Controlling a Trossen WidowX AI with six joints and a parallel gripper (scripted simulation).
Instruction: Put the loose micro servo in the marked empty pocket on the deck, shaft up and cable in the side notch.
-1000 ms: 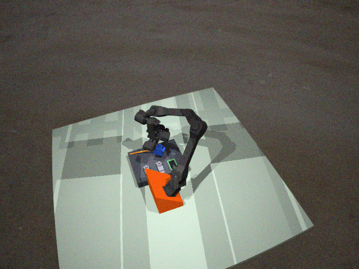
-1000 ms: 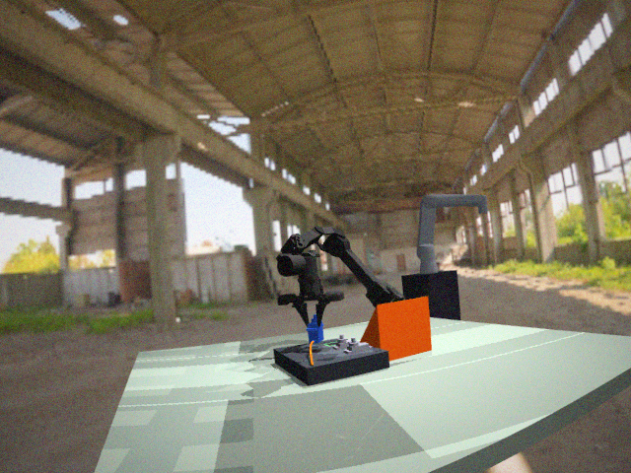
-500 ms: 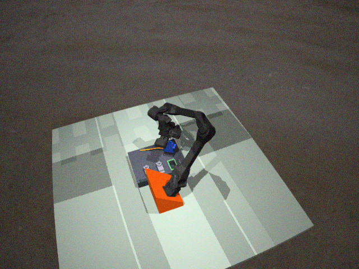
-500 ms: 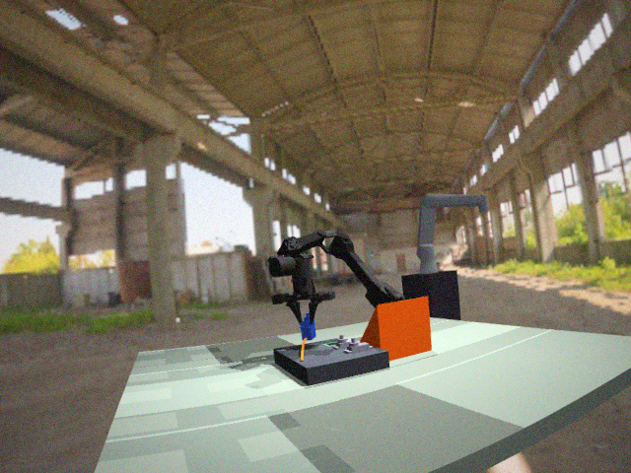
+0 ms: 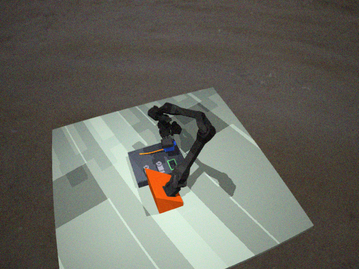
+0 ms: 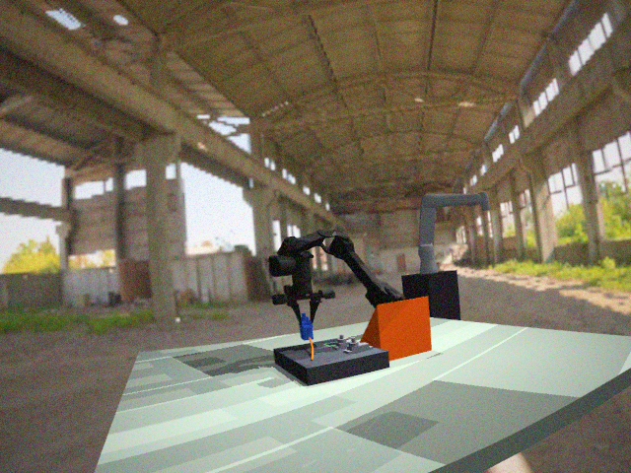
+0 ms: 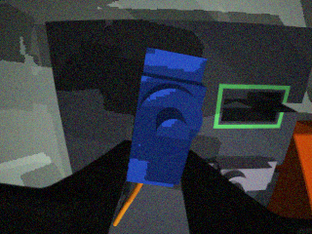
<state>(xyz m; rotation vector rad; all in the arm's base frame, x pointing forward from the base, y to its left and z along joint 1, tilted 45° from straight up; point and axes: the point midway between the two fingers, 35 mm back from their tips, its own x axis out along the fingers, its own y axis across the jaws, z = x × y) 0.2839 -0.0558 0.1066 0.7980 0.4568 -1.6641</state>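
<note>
My gripper tip is 20 mm short of the dark grey deck, 70 mm to the right of it and 100 mm above it.
</note>
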